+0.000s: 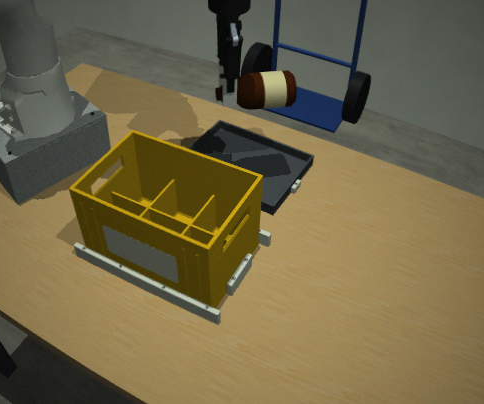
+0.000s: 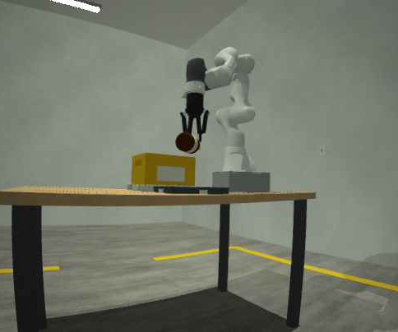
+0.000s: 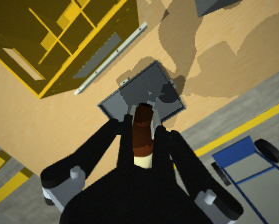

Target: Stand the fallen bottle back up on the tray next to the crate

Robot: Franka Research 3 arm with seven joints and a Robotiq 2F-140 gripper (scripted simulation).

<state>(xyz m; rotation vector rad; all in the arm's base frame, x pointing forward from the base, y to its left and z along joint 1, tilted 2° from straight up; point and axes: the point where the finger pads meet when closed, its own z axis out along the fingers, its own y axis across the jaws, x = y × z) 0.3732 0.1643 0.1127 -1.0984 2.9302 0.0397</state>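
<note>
My hand is 4 cm short of the bottle, 4 cm to the right of it and 2 cm above it. From my hand the other things lie so: yellow crate (3 cm ahead, 25 cm to the right, 13 cm below); tray (3 cm ahead, 2 cm to the left, 20 cm below).
</note>
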